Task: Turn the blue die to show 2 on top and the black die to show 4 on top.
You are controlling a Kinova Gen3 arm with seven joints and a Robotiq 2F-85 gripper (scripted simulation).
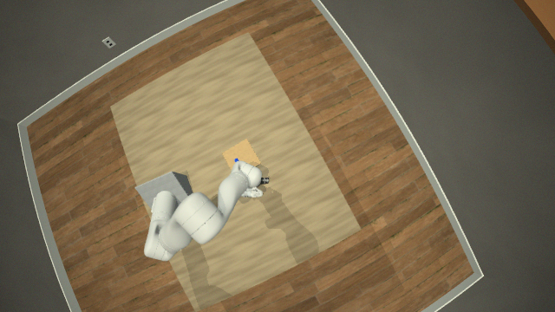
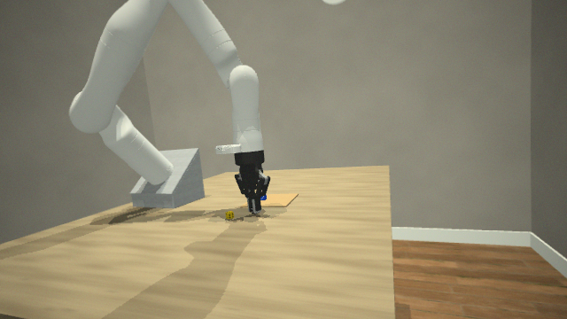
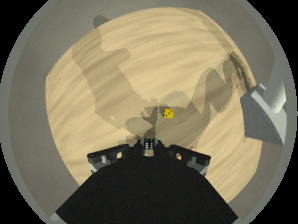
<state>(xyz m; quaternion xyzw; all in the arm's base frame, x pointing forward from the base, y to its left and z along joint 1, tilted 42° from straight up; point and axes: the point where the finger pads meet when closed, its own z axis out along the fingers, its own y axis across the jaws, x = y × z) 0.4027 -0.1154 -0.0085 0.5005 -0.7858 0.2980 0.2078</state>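
The yellow die is 5 cm behind my hand, 4 cm to the right of it and 2 cm below it. From my hand the other things lie so: black die 1 cm below; then tan mat 2 cm behind, 13 cm to the left, 2 cm below; then blue die 4 cm behind, 13 cm to the left, 1 cm below.
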